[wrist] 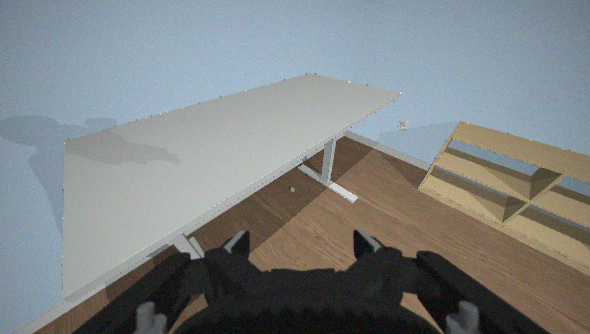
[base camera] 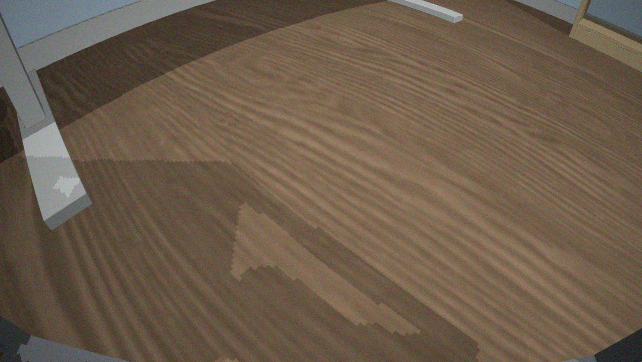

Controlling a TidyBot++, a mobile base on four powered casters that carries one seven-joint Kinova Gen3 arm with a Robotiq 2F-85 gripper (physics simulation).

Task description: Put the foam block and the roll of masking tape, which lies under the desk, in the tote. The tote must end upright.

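Frame: origin at the arm's base, x ahead, y left, z up, level; centimetres.
Seen in the pictures: gripper, fingertip midpoint: (wrist: 301, 242).
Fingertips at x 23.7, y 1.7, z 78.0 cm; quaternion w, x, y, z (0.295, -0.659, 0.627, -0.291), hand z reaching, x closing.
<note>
A point is followed by its place in that frame.
My gripper (wrist: 301, 242) {x 23.7, y 1.7, z 78.0 cm} is open, with nothing between its fingers, at the lower middle of the wrist view, pointing down over the floor beside the desk. The desk (wrist: 225, 135) {x 79.8, y 33.7, z 55.3 cm} has a light grey top that fills the left and middle of the wrist view. A tiny, pale yellow round thing, which looks like the roll of masking tape (wrist: 292, 189) {x 138.1, y 11.7, z -37.7 cm}, lies on the shaded floor under the desk, left of the far leg; it is too small to make out well. It does not show in the base view. The foam block and the tote do not show in either view.
The desk's near foot (base camera: 59, 175) stands at the left of the base view and its far foot (base camera: 432, 11) {x 130.7, y -38.0, z -38.1 cm} (wrist: 344, 192) farther off. A low wooden shelf unit (base camera: 610, 44) {x 131.1, y -124.5, z -34.7 cm} (wrist: 500, 140) {x 137.7, y -144.2, z 21.4 cm} stands at the right. Blue walls rise behind the desk; one has a small outlet (wrist: 402, 125) {x 202.2, y -105.8, z 0.1 cm}.
</note>
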